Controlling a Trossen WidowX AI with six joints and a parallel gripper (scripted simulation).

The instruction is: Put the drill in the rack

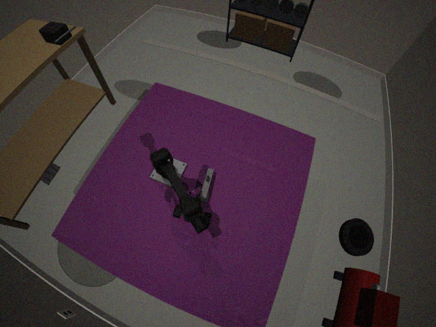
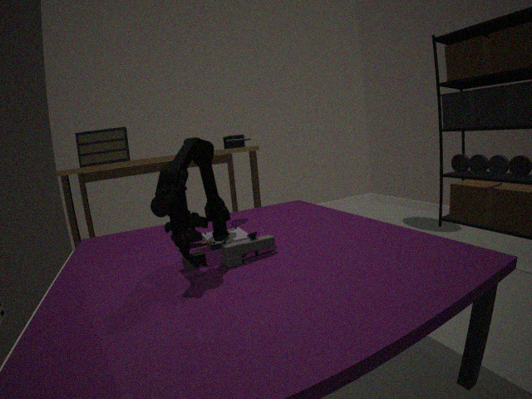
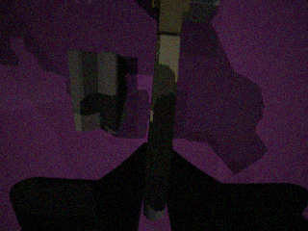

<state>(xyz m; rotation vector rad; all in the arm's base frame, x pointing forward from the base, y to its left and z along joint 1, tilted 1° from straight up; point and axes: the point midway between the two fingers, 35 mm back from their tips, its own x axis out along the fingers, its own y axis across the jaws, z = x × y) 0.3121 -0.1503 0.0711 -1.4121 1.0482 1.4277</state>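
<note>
My gripper tip is 40 mm to the right of the drill, 30 mm below it and 10 mm past it. The rest, counted from my gripper tip: dark key (230 mm to the left, 50 mm behind); small grey block (60 mm behind, 40 mm below, 20 mm to the left); long grey fixture (200 mm to the left, 40 mm behind, 20 mm below).
</note>
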